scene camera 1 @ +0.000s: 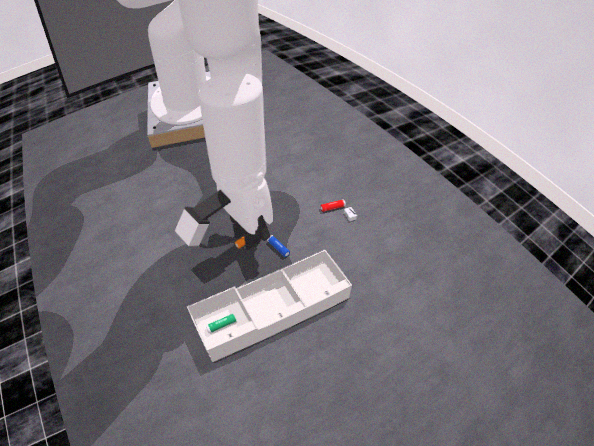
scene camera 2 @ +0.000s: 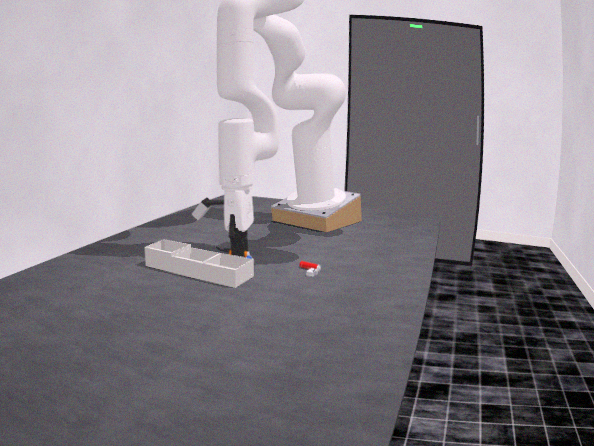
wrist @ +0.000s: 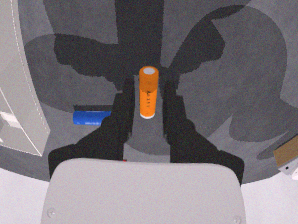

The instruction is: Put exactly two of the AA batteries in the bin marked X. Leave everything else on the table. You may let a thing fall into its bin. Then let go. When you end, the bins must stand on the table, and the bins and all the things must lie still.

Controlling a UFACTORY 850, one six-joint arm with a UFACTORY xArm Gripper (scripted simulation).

Scene:
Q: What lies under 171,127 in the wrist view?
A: The gripper.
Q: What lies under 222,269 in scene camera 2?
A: A white three-compartment tray.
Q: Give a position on a white three-compartment tray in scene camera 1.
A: At 269,296

